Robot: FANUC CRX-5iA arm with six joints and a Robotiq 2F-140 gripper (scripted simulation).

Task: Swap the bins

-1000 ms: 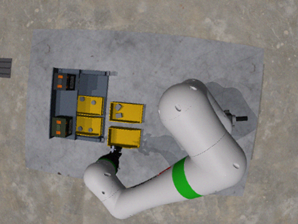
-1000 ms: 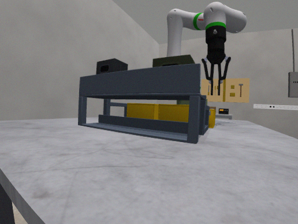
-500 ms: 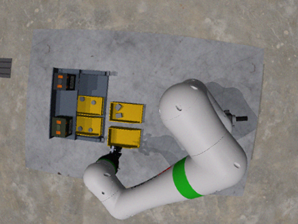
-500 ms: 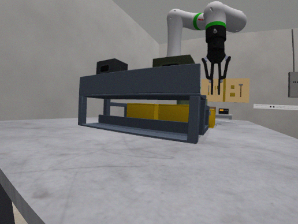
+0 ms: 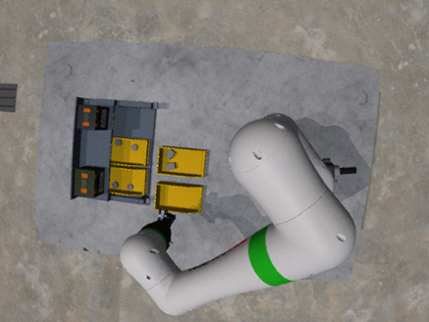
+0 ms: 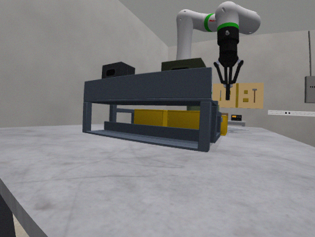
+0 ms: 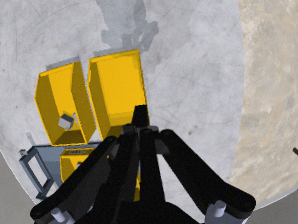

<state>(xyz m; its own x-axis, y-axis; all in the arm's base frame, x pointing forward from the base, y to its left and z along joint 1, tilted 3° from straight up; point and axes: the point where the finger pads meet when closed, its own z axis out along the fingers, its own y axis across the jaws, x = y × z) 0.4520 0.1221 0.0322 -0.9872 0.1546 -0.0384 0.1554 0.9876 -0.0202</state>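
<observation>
Right now my hand is 10 mm short of the grey part, 210 mm to the left of it and 160 mm above it. Round my hand: dark shelf (210 mm ahead, 240 mm to the right, 110 mm below); then black box (260 mm ahead, 370 mm to the right, 10 mm below).
</observation>
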